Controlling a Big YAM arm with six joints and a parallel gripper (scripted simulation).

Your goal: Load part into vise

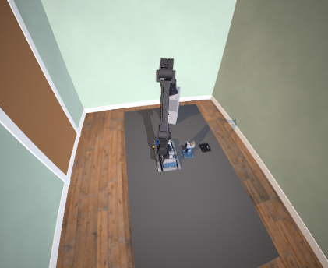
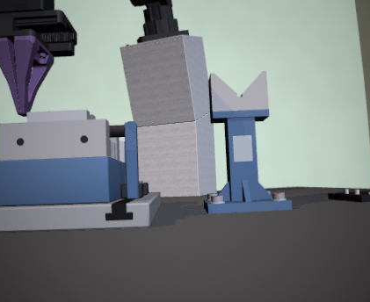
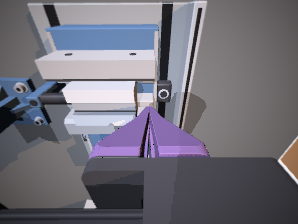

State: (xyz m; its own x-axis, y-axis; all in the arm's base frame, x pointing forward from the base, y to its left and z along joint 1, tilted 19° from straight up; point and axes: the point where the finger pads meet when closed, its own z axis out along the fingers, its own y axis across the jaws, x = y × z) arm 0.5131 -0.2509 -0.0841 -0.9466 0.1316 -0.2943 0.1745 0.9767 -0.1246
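Now: the part 1 cm ahead of my hand, 4 cm to the left of it and 2 cm below it. Round my hand: dark work stop rod 2 cm ahead, 9 cm to the left, 3 cm below; then moving jaw 2 cm behind, 5 cm to the left, 4 cm below; then fixed jaw 4 cm ahead, 4 cm to the left, 4 cm below.
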